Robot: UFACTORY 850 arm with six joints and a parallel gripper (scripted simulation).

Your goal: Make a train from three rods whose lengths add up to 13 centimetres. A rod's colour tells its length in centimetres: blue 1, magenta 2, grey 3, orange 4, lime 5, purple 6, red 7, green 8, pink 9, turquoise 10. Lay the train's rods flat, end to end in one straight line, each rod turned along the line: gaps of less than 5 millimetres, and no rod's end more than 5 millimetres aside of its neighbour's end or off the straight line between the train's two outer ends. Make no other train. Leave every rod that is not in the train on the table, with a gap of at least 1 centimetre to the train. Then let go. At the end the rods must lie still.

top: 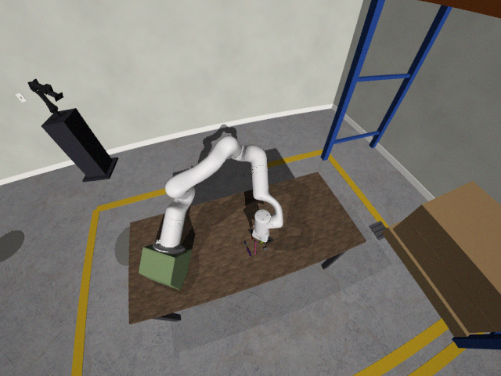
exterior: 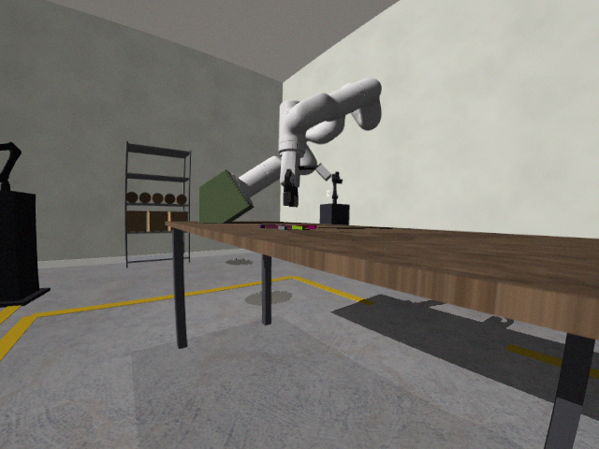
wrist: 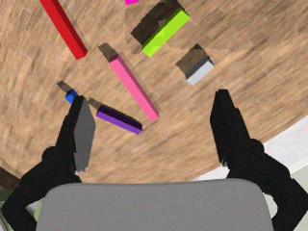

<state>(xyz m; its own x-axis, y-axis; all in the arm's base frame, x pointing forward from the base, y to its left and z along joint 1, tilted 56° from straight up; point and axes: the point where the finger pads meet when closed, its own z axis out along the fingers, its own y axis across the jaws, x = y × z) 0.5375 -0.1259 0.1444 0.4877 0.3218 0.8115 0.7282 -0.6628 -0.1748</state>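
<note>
My gripper is now 100 mm past the blue rod, 20 mm to the right of it and 70 mm above it. Round my hand: lime rod (30 mm ahead, 10 mm to the left, 70 mm below); then pink rod (40 mm behind, 20 mm to the right, 70 mm below); then grey rod (30 mm ahead, 40 mm to the right, 70 mm below).
</note>
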